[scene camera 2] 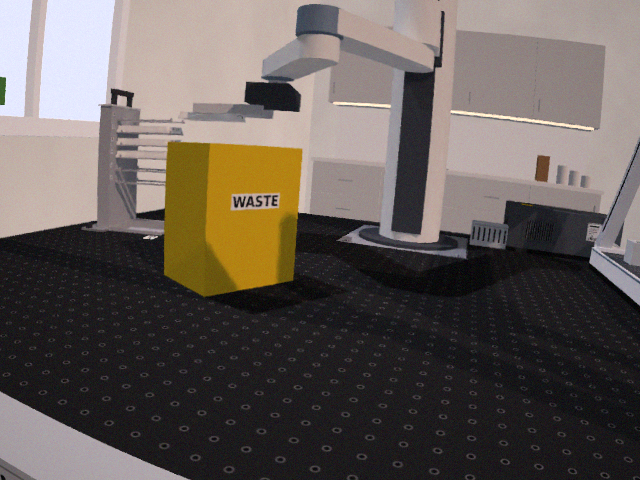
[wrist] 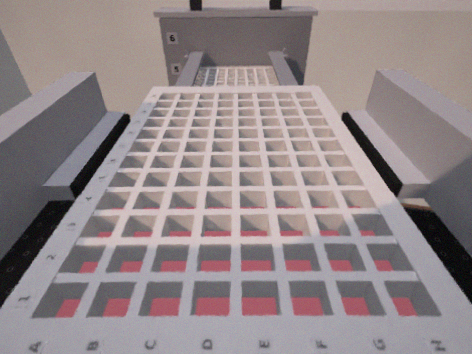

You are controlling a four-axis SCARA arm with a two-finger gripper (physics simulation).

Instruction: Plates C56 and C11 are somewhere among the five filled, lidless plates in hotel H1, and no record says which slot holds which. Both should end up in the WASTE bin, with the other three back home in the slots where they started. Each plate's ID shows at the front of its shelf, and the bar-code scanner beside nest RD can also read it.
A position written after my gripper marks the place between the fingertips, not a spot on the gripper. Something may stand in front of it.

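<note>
Looking through scene camera 2, I can see my gripper (scene camera 2: 202, 110). The wrist view gives me a sight of my gripper (wrist: 235, 98) too.
</note>
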